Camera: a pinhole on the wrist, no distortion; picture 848 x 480 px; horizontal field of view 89.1 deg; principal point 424.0 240.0 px. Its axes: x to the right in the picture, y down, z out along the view. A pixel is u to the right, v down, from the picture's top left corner.
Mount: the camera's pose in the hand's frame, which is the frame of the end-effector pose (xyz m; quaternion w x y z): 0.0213 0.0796 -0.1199 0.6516 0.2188 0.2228 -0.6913
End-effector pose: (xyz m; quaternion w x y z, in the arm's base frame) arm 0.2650 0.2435 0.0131 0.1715 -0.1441 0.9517 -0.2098
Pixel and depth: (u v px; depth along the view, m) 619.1 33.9 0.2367
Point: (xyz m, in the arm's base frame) 0.3878 0.1521 0.0949
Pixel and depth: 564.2 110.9 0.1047
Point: 0.2572 0.2601 0.0673
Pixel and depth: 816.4 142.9 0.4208
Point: 0.4479 -0.1316 0.2573
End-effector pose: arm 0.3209 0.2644 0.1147 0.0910 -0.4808 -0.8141 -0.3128
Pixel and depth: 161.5 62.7 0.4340
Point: 0.4943 0.4051 -0.2407
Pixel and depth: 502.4 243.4 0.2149
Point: 0.2493 0.2683 0.0659
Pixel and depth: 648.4 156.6 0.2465
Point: 0.1999 0.1828 0.0250
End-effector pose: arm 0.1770 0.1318 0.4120 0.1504 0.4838 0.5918 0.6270
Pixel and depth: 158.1 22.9 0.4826
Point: 0.6508 0.2286 0.2857
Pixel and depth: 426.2 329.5 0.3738
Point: 0.2142 0.3473 0.2913
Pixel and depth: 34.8 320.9 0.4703
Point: 0.5670 0.4971 0.5028
